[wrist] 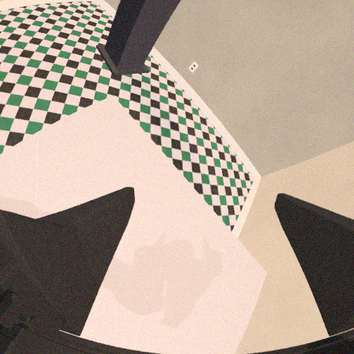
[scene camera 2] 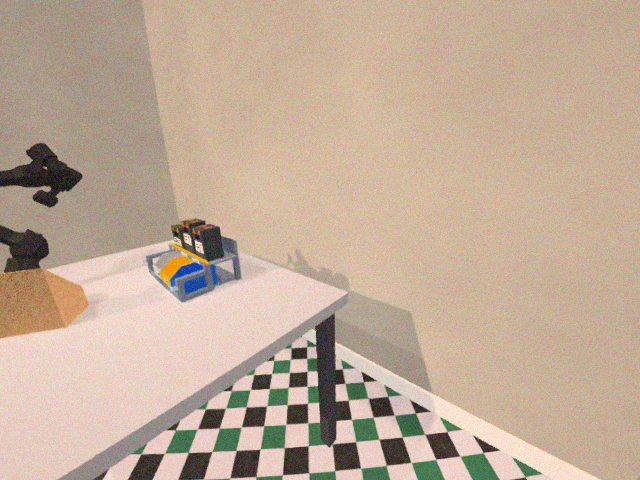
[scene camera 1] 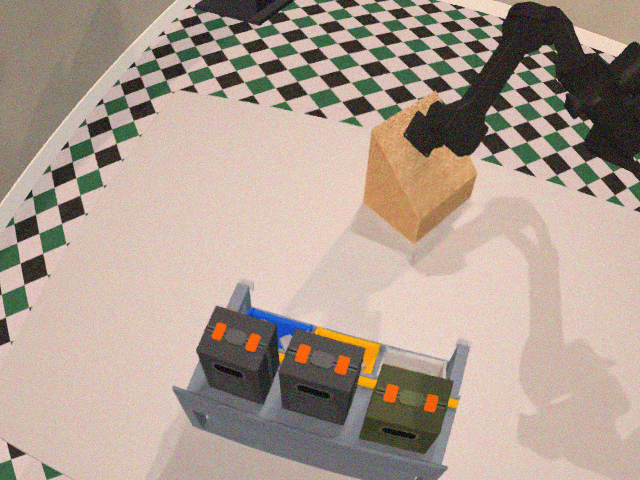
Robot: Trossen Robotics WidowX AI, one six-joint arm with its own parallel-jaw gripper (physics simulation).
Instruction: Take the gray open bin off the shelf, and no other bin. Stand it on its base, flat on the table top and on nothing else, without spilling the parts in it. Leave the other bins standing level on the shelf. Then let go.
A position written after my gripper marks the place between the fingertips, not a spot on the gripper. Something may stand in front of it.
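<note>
Scene camera 1 shows a gray open bin (scene camera 1: 393, 357), a yellow bin (scene camera 1: 372, 349) and an olive case (scene camera 1: 428, 425). The gray open bin is out of frame in the wrist view. The yellow bin is out of frame in the wrist view. My gripper (scene camera 2: 59, 198) is also visible in the wrist view: my gripper (wrist: 206, 197).
</note>
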